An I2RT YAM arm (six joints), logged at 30 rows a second.
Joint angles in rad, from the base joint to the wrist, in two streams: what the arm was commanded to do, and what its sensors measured. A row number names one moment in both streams.
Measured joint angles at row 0:
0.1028, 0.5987, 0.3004, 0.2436, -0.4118, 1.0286
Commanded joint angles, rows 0 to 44:
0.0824, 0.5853, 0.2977, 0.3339, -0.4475, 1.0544
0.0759, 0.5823, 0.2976, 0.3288, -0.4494, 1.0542
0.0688, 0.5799, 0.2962, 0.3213, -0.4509, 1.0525
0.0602, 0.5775, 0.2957, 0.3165, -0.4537, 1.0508
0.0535, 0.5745, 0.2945, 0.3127, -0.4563, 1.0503
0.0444, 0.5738, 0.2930, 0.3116, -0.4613, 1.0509
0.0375, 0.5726, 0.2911, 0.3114, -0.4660, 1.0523
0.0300, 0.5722, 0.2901, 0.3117, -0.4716, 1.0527
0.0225, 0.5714, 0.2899, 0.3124, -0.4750, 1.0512
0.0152, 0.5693, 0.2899, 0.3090, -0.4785, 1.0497
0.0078, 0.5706, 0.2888, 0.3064, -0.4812, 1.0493
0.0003, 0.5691, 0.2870, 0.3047, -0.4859, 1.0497
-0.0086, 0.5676, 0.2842, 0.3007, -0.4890, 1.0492
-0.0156, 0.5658, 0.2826, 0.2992, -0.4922, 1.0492
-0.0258, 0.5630, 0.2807, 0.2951, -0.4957, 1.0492
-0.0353, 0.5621, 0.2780, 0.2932, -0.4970, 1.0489
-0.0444, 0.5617, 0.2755, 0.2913, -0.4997, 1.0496
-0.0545, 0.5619, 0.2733, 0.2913, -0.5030, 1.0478
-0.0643, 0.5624, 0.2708, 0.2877, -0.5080, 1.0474
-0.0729, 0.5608, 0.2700, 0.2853, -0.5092, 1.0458
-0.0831, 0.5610, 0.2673, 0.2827, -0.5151, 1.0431
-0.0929, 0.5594, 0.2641, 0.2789, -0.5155, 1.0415
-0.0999, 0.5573, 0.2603, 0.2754, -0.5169, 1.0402
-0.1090, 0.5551, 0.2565, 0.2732, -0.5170, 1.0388
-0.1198, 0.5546, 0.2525, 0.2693, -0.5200, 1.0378
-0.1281, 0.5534, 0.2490, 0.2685, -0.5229, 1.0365
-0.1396, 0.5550, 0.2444, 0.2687, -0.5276, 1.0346
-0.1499, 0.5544, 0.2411, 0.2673, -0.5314, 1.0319
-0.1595, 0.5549, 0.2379, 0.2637, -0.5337, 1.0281
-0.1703, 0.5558, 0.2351, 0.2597, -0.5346, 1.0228
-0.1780, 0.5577, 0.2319, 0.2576, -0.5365, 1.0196
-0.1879, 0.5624, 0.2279, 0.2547, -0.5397, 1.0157
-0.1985, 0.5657, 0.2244, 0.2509, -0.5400, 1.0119
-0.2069, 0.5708, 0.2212, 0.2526, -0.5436, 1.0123
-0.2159, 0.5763, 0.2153, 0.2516, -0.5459, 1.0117
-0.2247, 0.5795, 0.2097, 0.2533, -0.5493, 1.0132
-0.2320, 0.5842, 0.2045, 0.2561, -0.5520, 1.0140
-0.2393, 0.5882, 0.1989, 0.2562, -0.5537, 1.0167
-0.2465, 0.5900, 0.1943, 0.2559, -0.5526, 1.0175
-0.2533, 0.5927, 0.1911, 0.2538, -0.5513, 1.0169
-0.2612, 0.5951, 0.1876, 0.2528, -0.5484, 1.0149
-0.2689, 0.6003, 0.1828, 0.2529, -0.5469, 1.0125
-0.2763, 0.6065, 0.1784, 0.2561, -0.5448, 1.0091
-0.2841, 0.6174, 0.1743, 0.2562, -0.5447, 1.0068
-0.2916, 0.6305, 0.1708, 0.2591, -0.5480, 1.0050
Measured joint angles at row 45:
-0.2787, 0.6167, 0.1738, 0.1596, -0.5224, 1.0172
